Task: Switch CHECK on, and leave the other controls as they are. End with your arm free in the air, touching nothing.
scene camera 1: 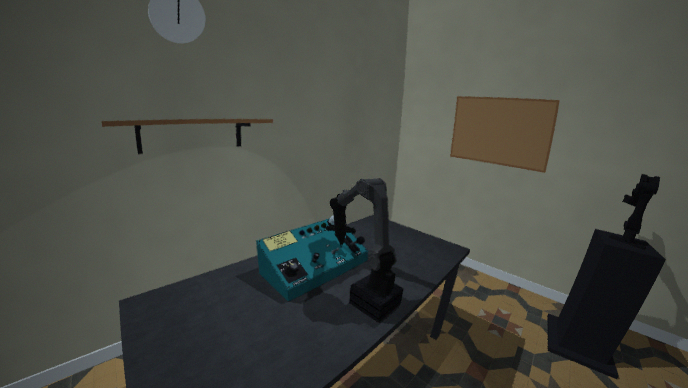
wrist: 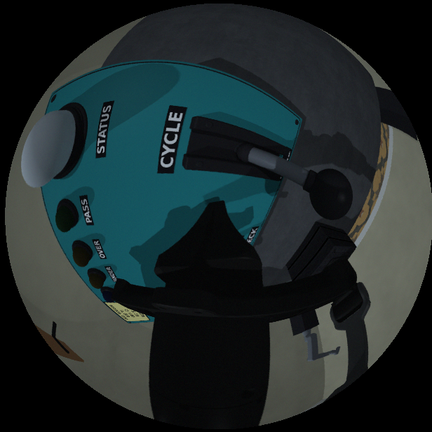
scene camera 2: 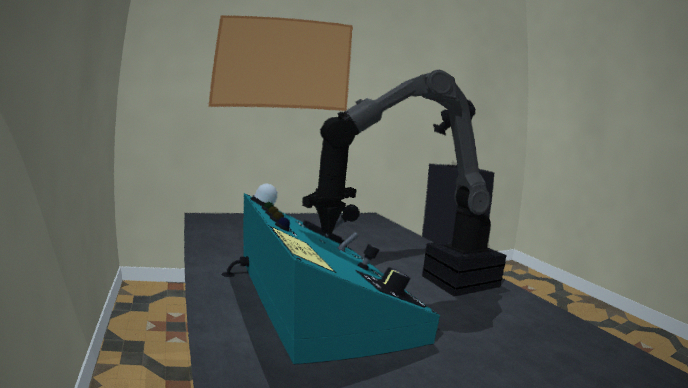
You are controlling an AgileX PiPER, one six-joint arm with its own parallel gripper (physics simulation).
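Note:
The teal control panel (scene camera 1: pixel 272 272) (scene camera 2: pixel 350 325) (wrist: pixel 132 200) stands on the table. The CHECK switch (scene camera 2: pixel 348 241) is a bare grey lever that leans toward the panel's low front edge in scene camera 2. In the wrist view my gripper hides it, and part of the CHECK label (wrist: pixel 251 236) shows beside the fingers. My gripper (scene camera 1: pixel 342 243) (scene camera 2: pixel 327 234) (wrist: pixel 218 210) is shut and empty, pointing down. Its tips are close to the panel face, on the uphill side of the CHECK lever. I cannot tell whether they touch the panel or the lever.
The CYCLE lever's black ball (scene camera 1: pixel 360 240) (scene camera 2: pixel 351 213) (wrist: pixel 331 194) stands near my gripper. A black-capped control (scene camera 1: pixel 316 257) (scene camera 2: pixel 371 251) and a rotary knob (scene camera 1: pixel 292 268) (scene camera 2: pixel 397 281) are on the other side. A white STATUS dome (scene camera 2: pixel 266 193) (wrist: pixel 47 150) stands at the panel's high edge.

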